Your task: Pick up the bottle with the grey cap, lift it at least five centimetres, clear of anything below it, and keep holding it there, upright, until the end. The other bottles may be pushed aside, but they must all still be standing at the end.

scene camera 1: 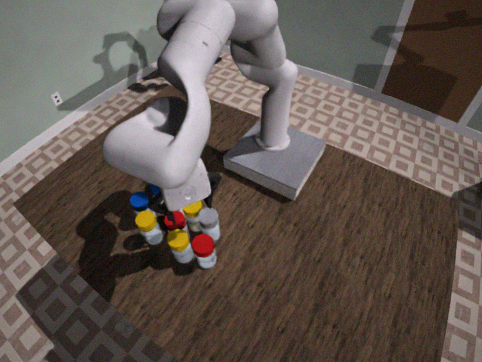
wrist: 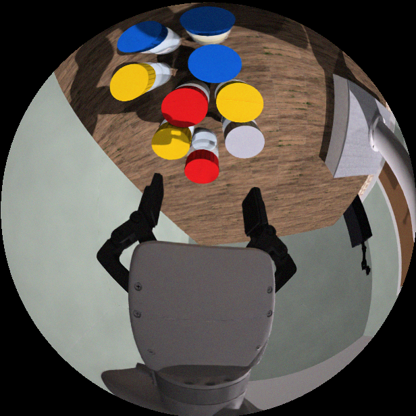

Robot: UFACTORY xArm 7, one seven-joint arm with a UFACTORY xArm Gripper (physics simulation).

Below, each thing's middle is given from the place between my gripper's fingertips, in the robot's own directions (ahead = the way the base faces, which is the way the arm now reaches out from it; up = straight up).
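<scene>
The red-capped bottle (wrist: 201, 166) is 130 mm below my hand, 50 mm to the left of it and 20 mm ahead of it. As for the grey-capped bottle (wrist: 242, 139), my gripper is 130 mm above it and 50 mm past it.
</scene>
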